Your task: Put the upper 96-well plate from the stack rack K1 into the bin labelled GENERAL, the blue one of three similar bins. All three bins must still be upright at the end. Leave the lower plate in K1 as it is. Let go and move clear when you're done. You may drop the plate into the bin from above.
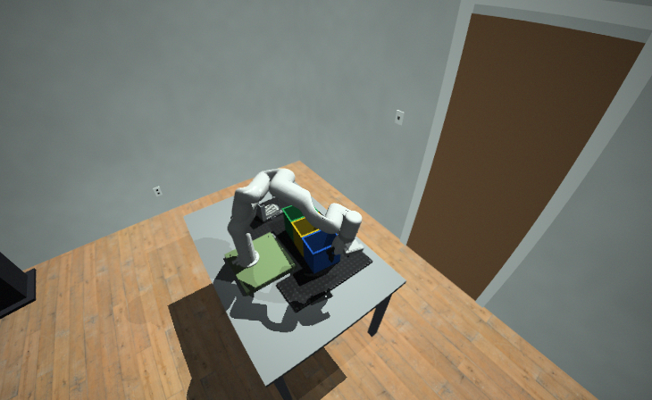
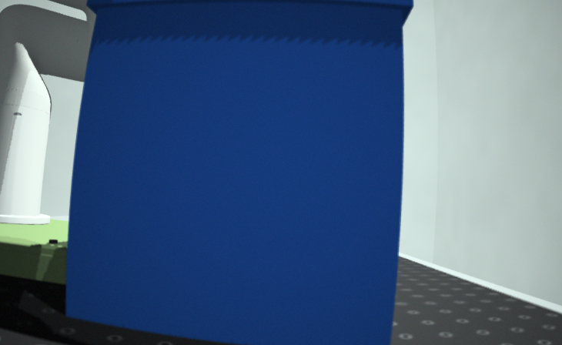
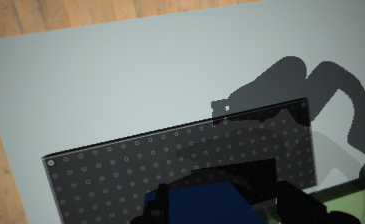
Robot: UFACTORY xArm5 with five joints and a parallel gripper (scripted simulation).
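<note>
Right now the white 96-well plate is 30 mm ahead of my hand, 680 mm to the left of it and 170 mm below it. Round my hand: blue bin: 30 mm ahead, 160 mm to the left, 120 mm below; yellow bin: 70 mm ahead, 280 mm to the left, 120 mm below; green bin: 100 mm ahead, 410 mm to the left, 120 mm below.
</note>
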